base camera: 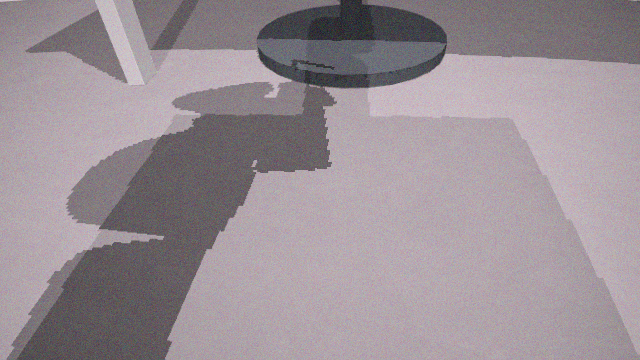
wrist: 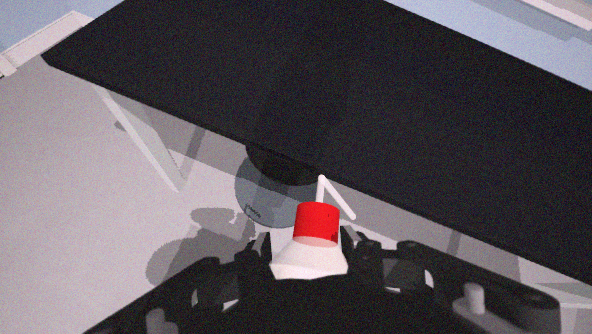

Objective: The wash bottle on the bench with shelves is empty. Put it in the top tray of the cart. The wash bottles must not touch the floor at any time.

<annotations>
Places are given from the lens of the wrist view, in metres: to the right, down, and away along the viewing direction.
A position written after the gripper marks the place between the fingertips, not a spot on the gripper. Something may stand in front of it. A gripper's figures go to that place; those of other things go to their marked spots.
gripper [wrist: 305, 242]: 0.01, 0.05, 0.16
bench with shelves [wrist: 401, 108]: 0.26, -0.14, 0.56
dark round pedestal base [wrist: 268, 190]: -0.14, 0.12, 1.17
The marked spots on the bench with shelves and the dark round pedestal base are 0.78 m apart.
</annotations>
